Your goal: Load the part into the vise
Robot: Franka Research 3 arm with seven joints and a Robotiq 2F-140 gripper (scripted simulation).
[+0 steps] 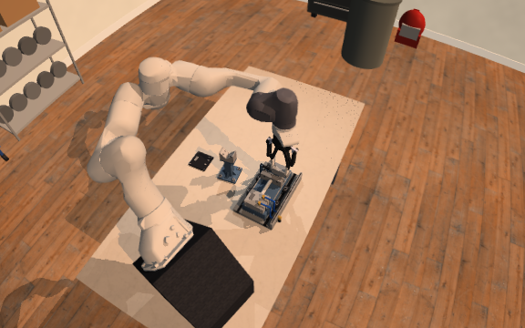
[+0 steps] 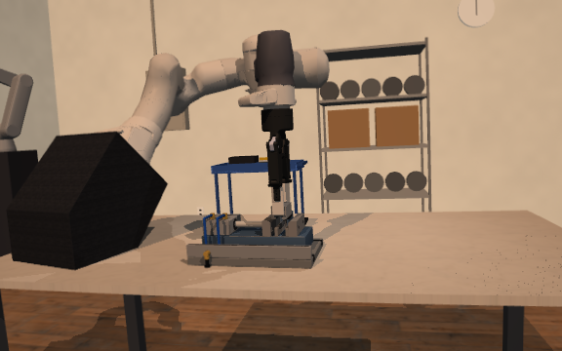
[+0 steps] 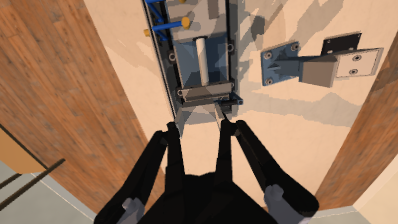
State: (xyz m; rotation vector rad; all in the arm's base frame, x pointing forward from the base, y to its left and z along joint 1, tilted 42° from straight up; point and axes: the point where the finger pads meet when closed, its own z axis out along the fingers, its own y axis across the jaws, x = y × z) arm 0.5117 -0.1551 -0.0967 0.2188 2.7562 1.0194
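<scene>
Now: the part 3 cm below my hand. Also, from my hand: vise: 7 cm behind, 3 cm to the left, 10 cm below; then dark infeed plate: 3 cm behind, 39 cm to the left, 14 cm below.
</scene>
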